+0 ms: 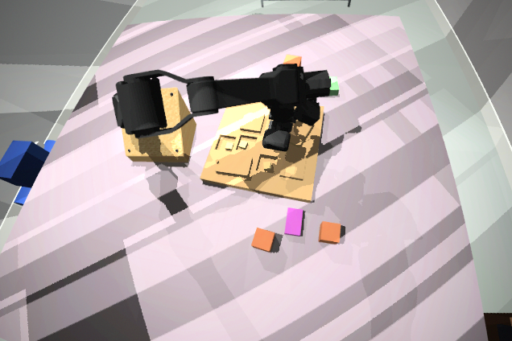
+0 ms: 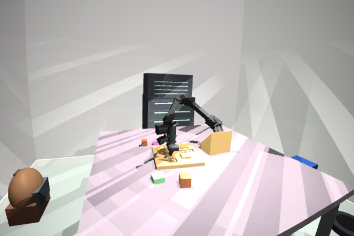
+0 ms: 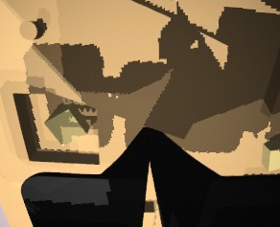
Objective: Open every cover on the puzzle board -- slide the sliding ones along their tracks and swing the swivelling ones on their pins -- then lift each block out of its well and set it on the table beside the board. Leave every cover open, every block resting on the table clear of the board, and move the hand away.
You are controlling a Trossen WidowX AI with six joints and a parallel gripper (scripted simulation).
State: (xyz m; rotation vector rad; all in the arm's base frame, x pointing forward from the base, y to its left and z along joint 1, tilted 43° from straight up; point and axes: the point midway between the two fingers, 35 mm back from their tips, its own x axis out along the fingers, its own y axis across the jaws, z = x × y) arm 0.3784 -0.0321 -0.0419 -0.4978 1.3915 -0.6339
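Now: gripper tip 4 cm past the wooden puzzle board and 4 cm to the left of it. Also, from my gripper tip: orange block (2 cm ahead, 27 cm to the left); then green block (13 cm ahead, 20 cm to the left, 1 cm below).
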